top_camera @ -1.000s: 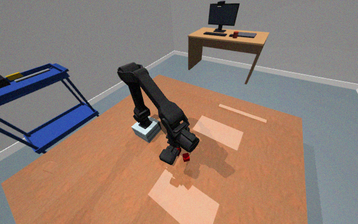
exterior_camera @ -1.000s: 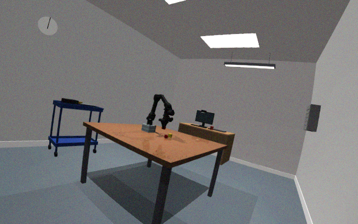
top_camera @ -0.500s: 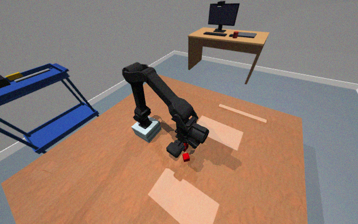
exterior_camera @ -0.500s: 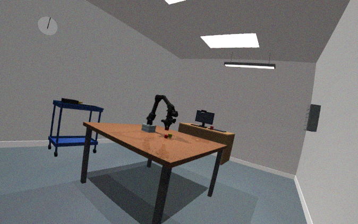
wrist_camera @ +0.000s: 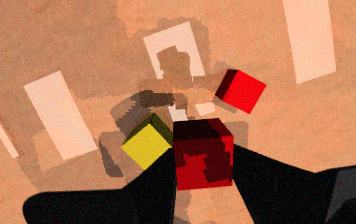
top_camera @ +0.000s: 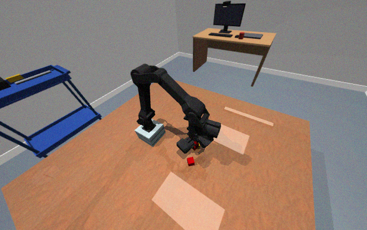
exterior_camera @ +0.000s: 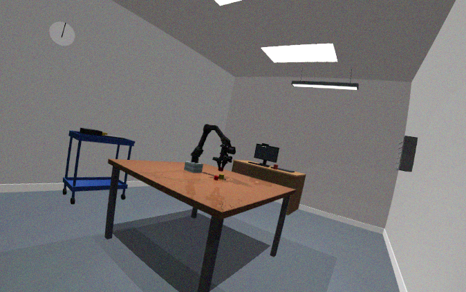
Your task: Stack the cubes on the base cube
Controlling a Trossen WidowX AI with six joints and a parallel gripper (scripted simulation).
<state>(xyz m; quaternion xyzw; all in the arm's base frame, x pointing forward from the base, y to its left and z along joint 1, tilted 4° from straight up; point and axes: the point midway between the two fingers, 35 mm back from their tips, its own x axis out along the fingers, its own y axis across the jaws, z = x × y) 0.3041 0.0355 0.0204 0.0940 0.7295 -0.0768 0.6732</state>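
Now: gripper tip 80 mm above the yellow cube, 50 mm to the right of it and 10 mm past it.
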